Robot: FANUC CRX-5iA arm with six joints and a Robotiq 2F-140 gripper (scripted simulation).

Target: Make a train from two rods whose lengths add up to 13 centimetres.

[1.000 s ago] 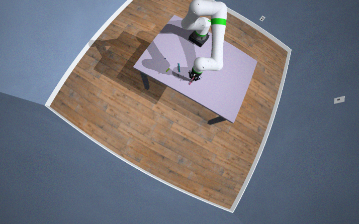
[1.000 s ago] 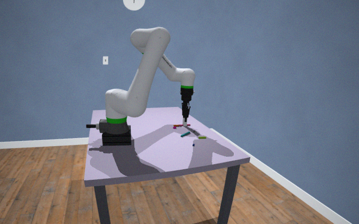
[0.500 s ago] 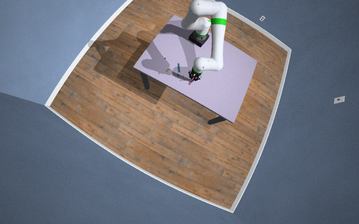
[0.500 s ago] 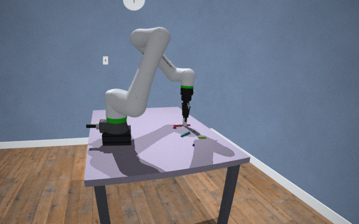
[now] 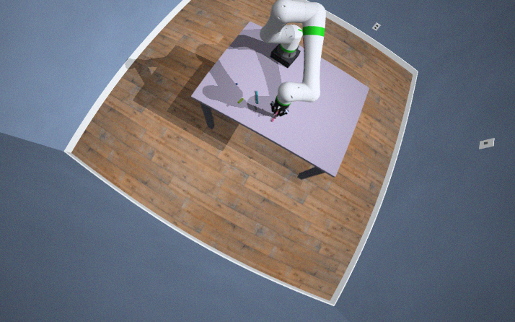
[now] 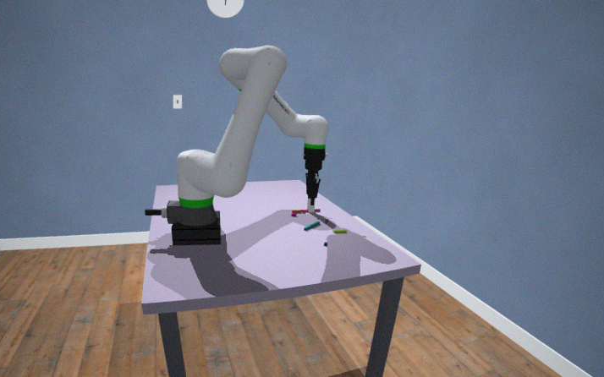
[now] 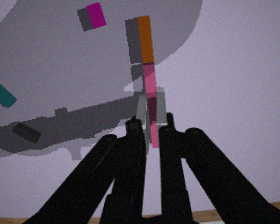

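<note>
My gripper is now 30 mm above the pink rod. From my hand the other things lie so: orange rod (70 mm behind, 30 mm below, 10 mm to the right); grey rod (140 mm to the right, 30 mm below, 30 mm ahead); magenta rod (90 mm behind, 50 mm to the right, 30 mm below).
</note>
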